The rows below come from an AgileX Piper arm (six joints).
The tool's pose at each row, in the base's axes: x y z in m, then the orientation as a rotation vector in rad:
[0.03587, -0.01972, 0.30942, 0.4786, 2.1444, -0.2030]
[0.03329, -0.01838, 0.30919, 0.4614, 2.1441, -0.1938]
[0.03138, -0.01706, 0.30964, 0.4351, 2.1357, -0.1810]
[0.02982, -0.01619, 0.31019, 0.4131, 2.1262, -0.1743]
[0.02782, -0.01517, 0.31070, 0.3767, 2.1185, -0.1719]
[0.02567, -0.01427, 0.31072, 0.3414, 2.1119, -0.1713]
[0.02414, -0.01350, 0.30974, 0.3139, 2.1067, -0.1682]
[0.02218, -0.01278, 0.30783, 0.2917, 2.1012, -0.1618]
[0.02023, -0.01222, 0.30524, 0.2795, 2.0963, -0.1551]
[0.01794, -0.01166, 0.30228, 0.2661, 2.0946, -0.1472]
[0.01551, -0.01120, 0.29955, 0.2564, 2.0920, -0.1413]
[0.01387, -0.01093, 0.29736, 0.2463, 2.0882, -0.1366]
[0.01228, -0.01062, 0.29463, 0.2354, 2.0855, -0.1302]
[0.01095, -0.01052, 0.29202, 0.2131, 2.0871, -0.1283]
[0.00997, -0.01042, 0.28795, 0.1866, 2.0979, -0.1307]
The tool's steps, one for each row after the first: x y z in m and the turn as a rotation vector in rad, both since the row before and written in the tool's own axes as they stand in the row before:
[0.00188, 0.00016, -0.00223, -0.0134, -0.0028, -0.0084]
[0.00096, 0.00047, -0.00211, -0.0201, -0.0118, -0.0118]
[0.00056, 0.00024, -0.00177, -0.0142, -0.0125, -0.0109]
[0.00083, 0.00025, -0.00213, -0.0168, -0.0134, -0.0231]
[0.00125, 0.00013, -0.00196, -0.0150, -0.0120, -0.0233]
[0.00174, 0.00025, -0.00091, -0.0136, -0.0090, -0.0172]
[0.00272, 0.00011, -0.00077, -0.0138, -0.0082, -0.0122]
[0.00327, 0.00001, -0.00039, -0.0099, -0.0061, -0.0052]
[0.00375, -0.00006, -0.00050, -0.0112, -0.0030, -0.0060]
[0.00361, -0.00017, -0.00072, -0.0083, -0.0035, -0.0041]
[0.00273, -0.00014, -0.00031, -0.0076, -0.0047, -0.0047]
[0.00317, -0.00007, -0.00002, -0.0092, -0.0036, -0.0047]
[0.00292, -0.00021, 0.00017, -0.0106, -0.0007, -0.0152]
[0.00401, -0.00009, 0.00119, -0.0091, 0.0080, -0.0209]

